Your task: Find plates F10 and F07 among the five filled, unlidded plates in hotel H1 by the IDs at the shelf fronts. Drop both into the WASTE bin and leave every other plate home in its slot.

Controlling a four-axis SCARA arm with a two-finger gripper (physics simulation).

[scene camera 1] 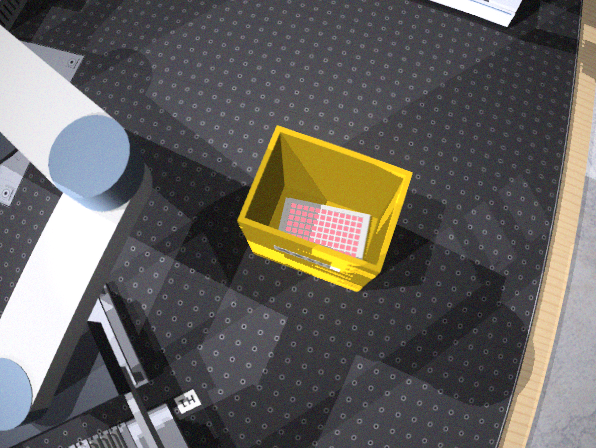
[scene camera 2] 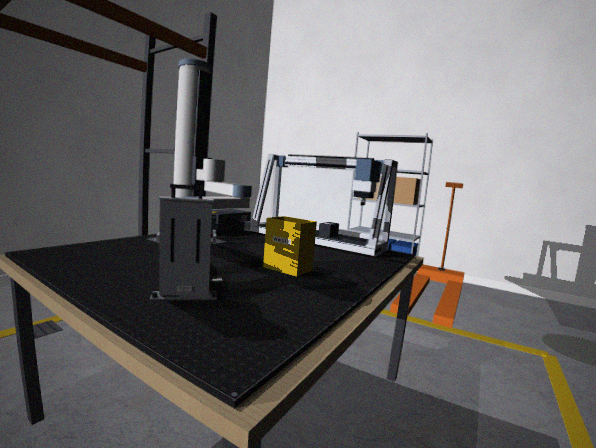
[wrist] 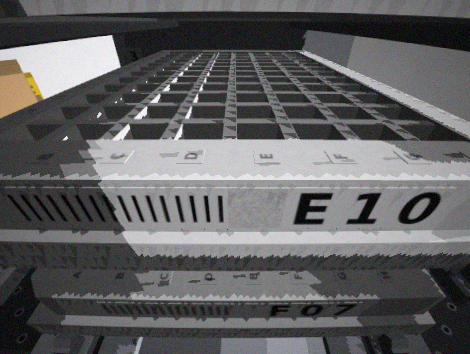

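Frame: origin at the arm's base, x back, y right, z up, level; millimetres.
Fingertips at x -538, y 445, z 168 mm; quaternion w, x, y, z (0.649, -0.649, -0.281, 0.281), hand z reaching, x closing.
A point is followed by its place in that frame.
In the wrist view, plate E10 (wrist: 257, 209) fills the middle, its open wells and front ID close to the camera. Plate F07 (wrist: 240, 309) @(x -474, y 387, z 163 mm) lies in the slot below it, its ID readable. F10 does not show by ID. The hotel H1 (scene camera 2: 185, 240) @(x -590, y 492, z 179 mm) is the grey tower in scene camera 2. My gripper is open with nothing between its fingers; in scene camera 1 part of it shows over the hotel's front, and its fingertips are hidden in the wrist view. The yellow WASTE bin (scene camera 1: 260, 242) @(x -585, y 84, z 132 mm) (scene camera 2: 289, 260) @(x -688, y 86, z 67 mm) holds a white plate (scene camera 1: 340, 230) @(x -674, y 13, z 32 mm) with pink wells, its ID unreadable.
The H1 tag (scene camera 1: 187, 401) @(x -547, y 318, z 13 mm) lies beside the hotel. The arm's elbow joint (scene camera 1: 90, 157) @(x -442, y 95, z 330 mm) is left of the bin. A gantry frame (scene camera 2: 390, 200) @(x -850, y -639, z 300 mm) stands beyond the bin. The table's wooden edge (scene camera 1: 555, 260) @(x -1022, y -62, z 0 mm) runs along the right.
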